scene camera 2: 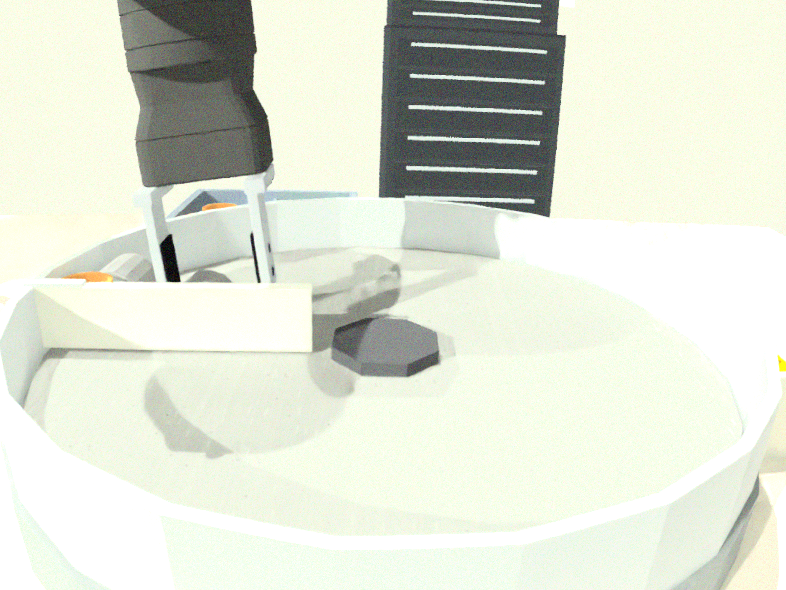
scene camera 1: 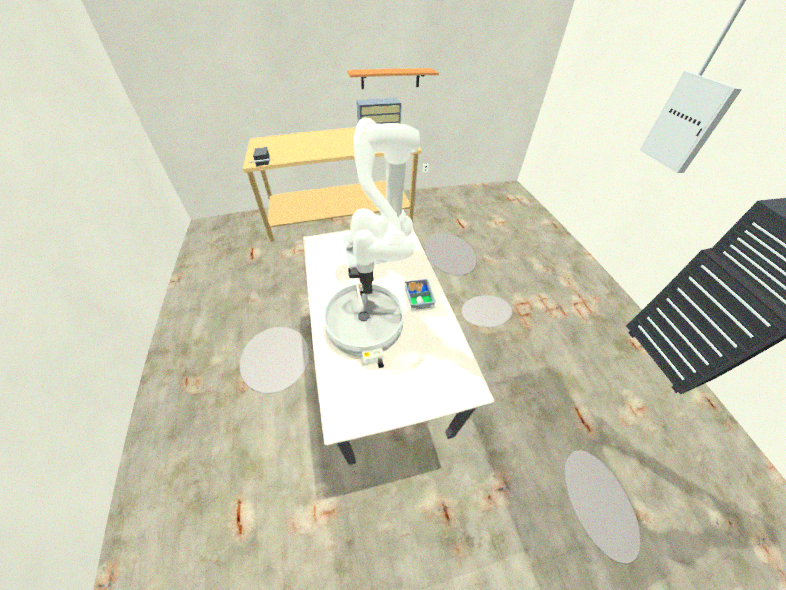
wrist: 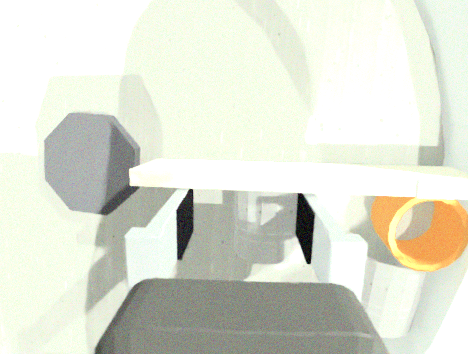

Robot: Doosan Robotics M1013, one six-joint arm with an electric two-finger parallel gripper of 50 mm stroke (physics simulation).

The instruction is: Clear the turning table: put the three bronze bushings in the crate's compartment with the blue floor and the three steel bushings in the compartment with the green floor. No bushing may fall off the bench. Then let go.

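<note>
My gripper is open and low over the turning table, beside the cream divider wall. A steel bushing shows between its fingers in the wrist view, not gripped; the wall partly hides it. A second steel bushing lies near the rim. A bronze bushing stands beside it with its open end up. The crate has two bronze bushings on the blue floor and a pale steel bushing on the green floor.
A dark hub stands at the turning table's centre. A raised rim surrounds the table. A small box with a yellow mark sits at its front. The crate is to the right on the white bench.
</note>
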